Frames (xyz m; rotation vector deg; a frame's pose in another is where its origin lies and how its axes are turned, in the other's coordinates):
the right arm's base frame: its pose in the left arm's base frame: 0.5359 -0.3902 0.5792 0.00 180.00 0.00
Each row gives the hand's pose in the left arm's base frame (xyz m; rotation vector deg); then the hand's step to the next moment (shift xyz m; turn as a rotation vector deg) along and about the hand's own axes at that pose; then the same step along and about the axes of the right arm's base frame.
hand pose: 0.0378 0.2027 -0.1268 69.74 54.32 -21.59
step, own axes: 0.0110 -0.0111 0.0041 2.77 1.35 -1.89
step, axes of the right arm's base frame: -0.0003 -0.0051 0.0153 -1.78 2.82 1.40
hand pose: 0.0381 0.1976 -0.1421 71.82 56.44 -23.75
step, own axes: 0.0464 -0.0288 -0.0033 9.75 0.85 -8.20
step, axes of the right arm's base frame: -0.0028 0.0052 0.0544 -2.76 10.14 7.25
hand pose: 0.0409 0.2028 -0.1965 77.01 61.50 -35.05
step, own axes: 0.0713 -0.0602 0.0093 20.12 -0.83 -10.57
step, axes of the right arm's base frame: 0.0193 -0.0043 0.0917 -5.11 14.37 16.87
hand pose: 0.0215 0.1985 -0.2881 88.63 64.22 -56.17
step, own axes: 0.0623 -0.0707 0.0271 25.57 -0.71 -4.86
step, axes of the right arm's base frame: 0.0540 -0.0052 0.0816 -6.23 9.88 23.27
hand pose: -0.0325 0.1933 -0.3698 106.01 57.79 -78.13
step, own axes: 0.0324 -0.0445 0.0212 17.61 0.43 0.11
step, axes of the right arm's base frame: 0.0427 0.0123 0.0387 -3.39 3.46 16.93
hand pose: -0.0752 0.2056 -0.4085 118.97 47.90 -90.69
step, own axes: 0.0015 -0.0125 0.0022 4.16 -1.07 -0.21
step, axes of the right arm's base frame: 0.0097 0.0082 0.0015 -0.19 1.84 3.88
